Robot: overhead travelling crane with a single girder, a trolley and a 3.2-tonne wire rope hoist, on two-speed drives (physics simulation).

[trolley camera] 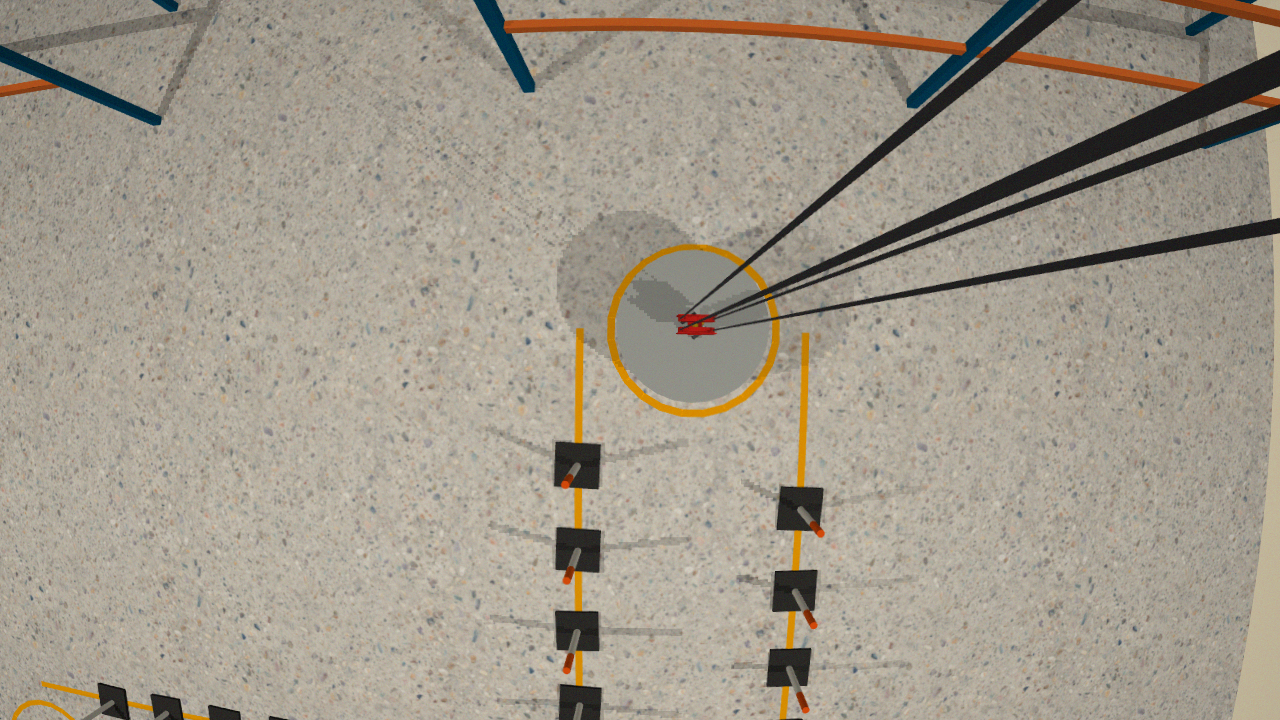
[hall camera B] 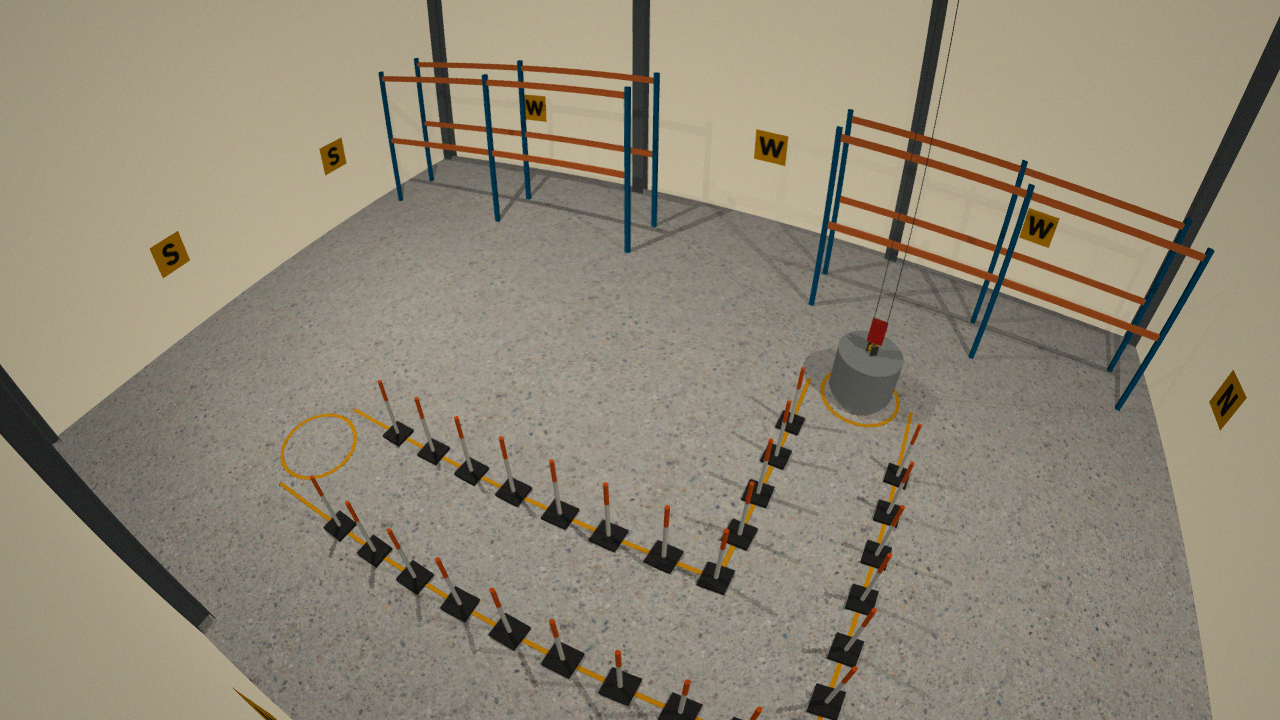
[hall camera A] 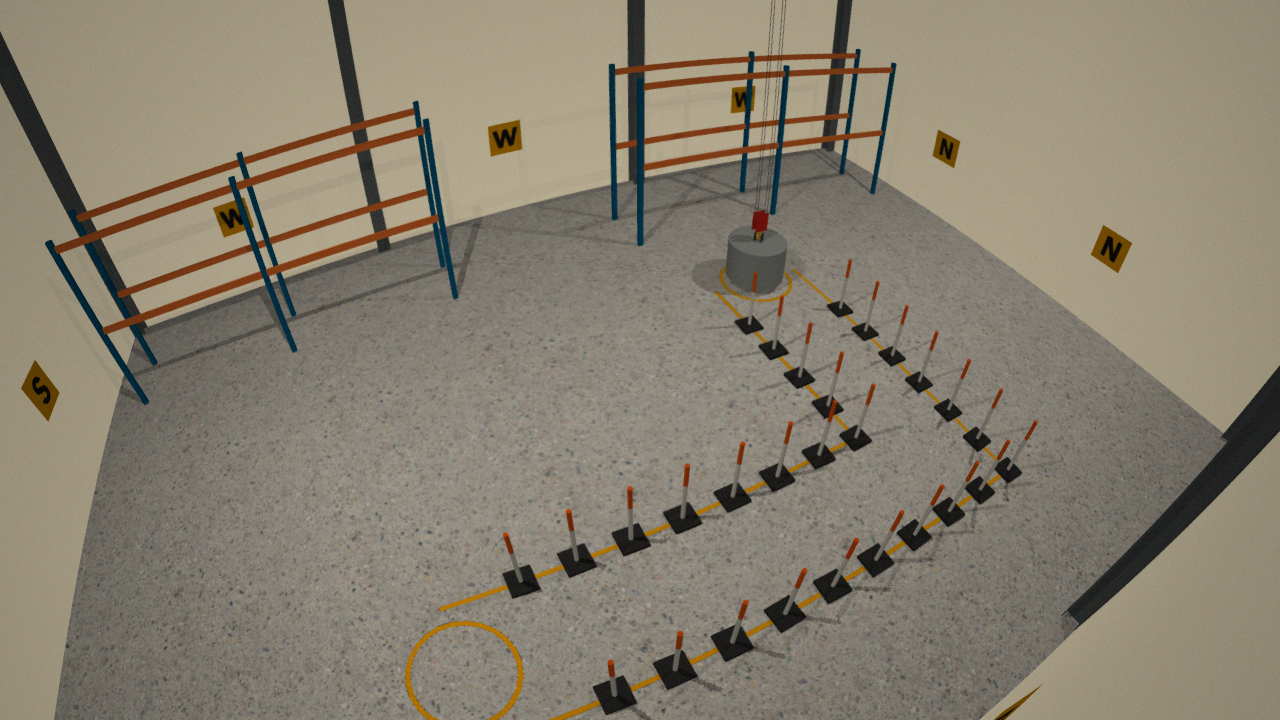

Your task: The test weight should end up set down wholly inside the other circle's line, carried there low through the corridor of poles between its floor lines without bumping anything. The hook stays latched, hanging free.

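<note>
The grey cylindrical test weight (hall camera A: 756, 261) (hall camera B: 863, 380) (trolley camera: 653, 367) is upright at the far end of the corridor, at or very close above the floor; a small gap cannot be ruled out. The yellow circle line (hall camera A: 757, 300) (hall camera B: 866, 425) (trolley camera: 693, 412) shows all round it in the trolley view, with the weight's top inside. My hook (hall camera A: 758, 236) (hall camera B: 871, 347) (trolley camera: 695, 325), under the red block, is at the weight's top centre and shut on its lifting point; the latch is too small to see. The ropes look straight. The second circle (hall camera A: 521, 673) (hall camera B: 356, 440) encloses bare floor.
Orange-tipped poles on black bases (hall camera A: 749, 324) (hall camera B: 789, 421) (trolley camera: 577, 464) line both sides of the L-shaped corridor along yellow floor lines (hall camera A: 729, 306) (hall camera B: 907, 438) (trolley camera: 580, 385). A blue and orange rack (hall camera A: 640, 170) (hall camera B: 819, 241) (trolley camera: 516, 58) stands behind the weight. Another rack (hall camera A: 265, 277) (hall camera B: 627, 179) stands farther along the wall.
</note>
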